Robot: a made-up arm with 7 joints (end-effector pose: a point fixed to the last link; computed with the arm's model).
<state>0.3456 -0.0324 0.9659 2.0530 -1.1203 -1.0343 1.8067</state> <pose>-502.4 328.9 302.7 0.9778 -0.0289 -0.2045 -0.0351</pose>
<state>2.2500 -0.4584 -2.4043 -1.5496 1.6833 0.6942 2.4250</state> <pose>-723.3 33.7 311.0 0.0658 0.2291 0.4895 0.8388</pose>
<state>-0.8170 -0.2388 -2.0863 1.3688 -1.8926 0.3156 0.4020</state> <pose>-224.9 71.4 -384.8 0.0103 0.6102 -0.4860 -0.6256</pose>
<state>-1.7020 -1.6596 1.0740 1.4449 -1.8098 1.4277 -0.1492</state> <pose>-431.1 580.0 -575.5 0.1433 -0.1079 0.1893 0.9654</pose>
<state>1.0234 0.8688 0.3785 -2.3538 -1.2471 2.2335 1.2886</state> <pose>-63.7 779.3 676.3 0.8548 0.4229 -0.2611 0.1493</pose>
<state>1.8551 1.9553 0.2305 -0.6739 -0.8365 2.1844 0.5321</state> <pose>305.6 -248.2 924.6 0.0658 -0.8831 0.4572 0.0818</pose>
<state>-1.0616 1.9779 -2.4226 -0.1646 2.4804 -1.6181 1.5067</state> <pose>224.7 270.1 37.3 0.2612 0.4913 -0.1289 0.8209</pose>
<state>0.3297 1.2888 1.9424 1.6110 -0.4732 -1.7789 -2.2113</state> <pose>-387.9 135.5 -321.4 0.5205 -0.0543 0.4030 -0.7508</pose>
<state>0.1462 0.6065 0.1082 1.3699 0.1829 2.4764 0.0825</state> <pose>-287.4 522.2 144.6 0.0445 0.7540 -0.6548 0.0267</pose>
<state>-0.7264 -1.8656 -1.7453 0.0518 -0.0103 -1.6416 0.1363</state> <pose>-42.9 447.7 364.1 0.3951 0.5895 -0.6863 0.1593</pose>
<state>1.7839 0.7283 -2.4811 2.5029 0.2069 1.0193 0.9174</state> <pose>62.7 -119.3 449.4 0.0011 0.7855 -0.6151 0.0675</pose>
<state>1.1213 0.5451 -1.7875 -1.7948 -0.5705 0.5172 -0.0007</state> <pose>172.7 318.5 276.9 0.6841 0.7292 0.0114 0.0070</pose>
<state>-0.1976 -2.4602 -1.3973 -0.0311 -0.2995 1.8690 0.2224</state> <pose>-254.8 272.0 377.5 0.5235 -0.3521 0.0769 -0.7721</pose>
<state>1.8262 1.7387 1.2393 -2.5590 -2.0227 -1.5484 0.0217</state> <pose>502.0 475.0 981.6 0.1882 0.9371 -0.2941 0.0016</pose>
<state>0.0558 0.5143 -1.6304 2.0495 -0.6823 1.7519 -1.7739</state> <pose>-149.4 160.3 199.8 0.1014 0.4761 -0.8445 -0.2233</pose>
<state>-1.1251 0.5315 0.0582 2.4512 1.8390 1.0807 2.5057</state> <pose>-328.4 -157.7 -943.2 0.7325 0.2072 0.3726 -0.5308</pose>
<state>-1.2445 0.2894 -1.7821 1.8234 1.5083 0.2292 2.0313</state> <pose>250.4 12.7 -333.6 0.5511 0.8249 -0.1240 0.0206</pose>
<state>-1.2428 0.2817 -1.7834 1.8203 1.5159 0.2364 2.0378</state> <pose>248.6 7.6 -338.0 0.5508 0.8249 -0.1265 0.0092</pose>
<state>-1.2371 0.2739 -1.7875 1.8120 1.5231 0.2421 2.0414</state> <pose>246.1 5.1 -341.8 0.5491 0.8259 -0.1278 -0.0015</pose>
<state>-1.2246 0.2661 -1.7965 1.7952 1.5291 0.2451 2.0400</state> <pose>242.4 7.4 -344.4 0.5451 0.8286 -0.1270 -0.0102</pose>
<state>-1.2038 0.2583 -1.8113 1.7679 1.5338 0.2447 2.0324</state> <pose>237.4 15.4 -345.5 0.5384 0.8334 -0.1234 -0.0167</pose>
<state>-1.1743 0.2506 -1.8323 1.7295 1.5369 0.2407 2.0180</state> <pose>231.0 29.6 -344.5 0.5287 0.8405 -0.1170 -0.0204</pose>
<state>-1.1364 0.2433 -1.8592 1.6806 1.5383 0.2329 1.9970</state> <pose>223.1 49.5 -340.9 0.5159 0.8496 -0.1078 -0.0209</pose>
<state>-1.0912 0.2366 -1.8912 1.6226 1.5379 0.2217 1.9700</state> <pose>213.8 74.4 -334.2 0.5002 0.8604 -0.0962 -0.0180</pose>
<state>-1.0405 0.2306 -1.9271 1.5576 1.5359 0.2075 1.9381</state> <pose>203.0 102.7 -324.2 0.4819 0.8722 -0.0829 -0.0117</pose>
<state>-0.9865 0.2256 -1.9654 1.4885 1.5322 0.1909 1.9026</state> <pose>191.1 132.8 -310.8 0.4617 0.8844 -0.0688 -0.0020</pose>
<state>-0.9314 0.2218 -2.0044 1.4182 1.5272 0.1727 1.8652</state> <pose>178.4 162.9 -294.5 0.4402 0.8962 -0.0546 0.0106</pose>
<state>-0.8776 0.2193 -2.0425 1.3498 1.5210 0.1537 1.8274</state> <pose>165.2 191.6 -276.0 0.4184 0.9070 -0.0413 0.0257</pose>
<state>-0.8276 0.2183 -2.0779 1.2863 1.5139 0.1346 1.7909</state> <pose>152.3 217.3 -256.4 0.3973 0.9162 -0.0294 0.0425</pose>
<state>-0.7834 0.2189 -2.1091 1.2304 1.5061 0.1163 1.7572</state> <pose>140.4 239.4 -237.0 0.3780 0.9236 -0.0195 0.0602</pose>
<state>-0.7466 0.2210 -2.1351 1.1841 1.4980 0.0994 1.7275</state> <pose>130.0 257.2 -218.9 0.3613 0.9291 -0.0118 0.0778</pose>
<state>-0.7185 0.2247 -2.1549 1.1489 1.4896 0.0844 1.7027</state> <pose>121.6 270.8 -203.2 0.3481 0.9326 -0.0062 0.0948</pose>
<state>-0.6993 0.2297 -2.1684 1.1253 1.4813 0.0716 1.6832</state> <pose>115.7 280.4 -190.4 0.3387 0.9344 -0.0028 0.1105</pose>
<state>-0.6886 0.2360 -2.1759 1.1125 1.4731 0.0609 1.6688</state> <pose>112.2 286.7 -180.6 0.3329 0.9347 -0.0010 0.1249</pose>
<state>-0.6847 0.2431 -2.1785 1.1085 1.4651 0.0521 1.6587</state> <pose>110.8 290.4 -173.5 0.3301 0.9338 -0.0005 0.1379</pose>
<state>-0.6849 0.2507 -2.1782 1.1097 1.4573 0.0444 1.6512</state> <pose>110.4 292.6 -168.0 0.3291 0.9323 -0.0007 0.1500</pose>
